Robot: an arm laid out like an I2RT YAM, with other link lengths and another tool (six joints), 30 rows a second.
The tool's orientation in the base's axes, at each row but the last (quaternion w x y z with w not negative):
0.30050, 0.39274, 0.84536, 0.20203
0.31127, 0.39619, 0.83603, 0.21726
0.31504, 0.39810, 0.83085, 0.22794
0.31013, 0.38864, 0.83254, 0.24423
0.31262, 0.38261, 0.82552, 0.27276
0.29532, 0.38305, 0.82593, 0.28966
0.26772, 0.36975, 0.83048, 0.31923
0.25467, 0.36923, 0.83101, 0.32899
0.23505, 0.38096, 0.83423, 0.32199
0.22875, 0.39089, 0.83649, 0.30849
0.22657, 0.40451, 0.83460, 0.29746
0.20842, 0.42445, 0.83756, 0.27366
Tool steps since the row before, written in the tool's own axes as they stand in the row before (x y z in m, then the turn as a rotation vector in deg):
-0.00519, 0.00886, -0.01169, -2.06, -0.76, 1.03
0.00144, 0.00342, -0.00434, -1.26, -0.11, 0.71
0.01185, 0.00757, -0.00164, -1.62, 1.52, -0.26
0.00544, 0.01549, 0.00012, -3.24, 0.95, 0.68
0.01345, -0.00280, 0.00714, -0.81, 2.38, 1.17
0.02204, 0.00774, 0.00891, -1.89, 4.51, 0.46
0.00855, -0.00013, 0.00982, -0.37, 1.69, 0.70
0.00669, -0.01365, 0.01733, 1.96, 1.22, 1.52
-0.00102, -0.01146, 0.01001, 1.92, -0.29, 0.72
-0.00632, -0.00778, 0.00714, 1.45, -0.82, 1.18
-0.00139, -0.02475, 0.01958, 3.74, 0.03, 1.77
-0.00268, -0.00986, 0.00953, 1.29, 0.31, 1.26
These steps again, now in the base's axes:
-0.00034, 0.00009, 0.01556, 1.33, -1.97, -0.48
-0.00191, 0.00267, 0.00467, 1.05, -0.99, -0.13
-0.00298, 0.01372, 0.00186, 1.39, -0.46, 1.69
0.00501, 0.01333, 0.00817, 2.59, -1.93, 1.21
-0.00300, 0.01073, -0.01075, 2.36, 0.93, 1.12
-0.00183, 0.02413, -0.00627, 3.41, 1.03, 3.38
0.00164, 0.00991, -0.00829, 1.44, 0.83, 0.85
0.00146, 0.00447, -0.02257, 0.39, 2.70, -0.45
0.00144, -0.00298, -0.01489, -0.83, 1.62, -0.98
0.00419, -0.00654, -0.00955, -0.54, 1.14, -1.61
-0.00047, -0.00726, -0.03074, -1.02, 3.60, -1.77
0.00114, -0.00436, -0.01323, 0.20, 1.57, -0.92

